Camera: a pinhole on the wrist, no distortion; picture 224 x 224 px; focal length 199.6 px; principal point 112.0 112.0 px. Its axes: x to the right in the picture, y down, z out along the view. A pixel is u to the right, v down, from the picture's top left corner.
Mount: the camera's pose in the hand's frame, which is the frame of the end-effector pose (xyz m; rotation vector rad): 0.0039 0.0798 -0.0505 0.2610 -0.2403 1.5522
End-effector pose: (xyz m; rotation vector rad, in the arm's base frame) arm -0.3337 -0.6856 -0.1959 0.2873 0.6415 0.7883
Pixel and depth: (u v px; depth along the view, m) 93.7 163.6 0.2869
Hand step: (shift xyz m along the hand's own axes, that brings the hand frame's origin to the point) -0.0669 -0.0352 0.2146
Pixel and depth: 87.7 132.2 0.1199
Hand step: -0.0068 0.0283 0.0589
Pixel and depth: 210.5 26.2 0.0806
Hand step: 0.0398 0.0922 0.0380
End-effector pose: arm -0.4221 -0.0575 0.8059 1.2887 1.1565 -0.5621
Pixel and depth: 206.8 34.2 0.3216
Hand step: 0.1341 0.1235 0.3011
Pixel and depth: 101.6 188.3 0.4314
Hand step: -0.1558 -0.0768 0.3542
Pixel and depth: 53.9 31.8 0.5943
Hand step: 0.2490 -0.2716 0.4561
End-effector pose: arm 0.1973 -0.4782 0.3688 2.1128 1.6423 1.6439
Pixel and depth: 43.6 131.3 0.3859
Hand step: -0.0294 -0.1669 0.2748
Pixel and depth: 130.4 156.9 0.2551
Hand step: -0.0502 0.0221 0.1998
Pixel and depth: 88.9 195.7 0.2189
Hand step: -0.0853 -0.0129 0.1506
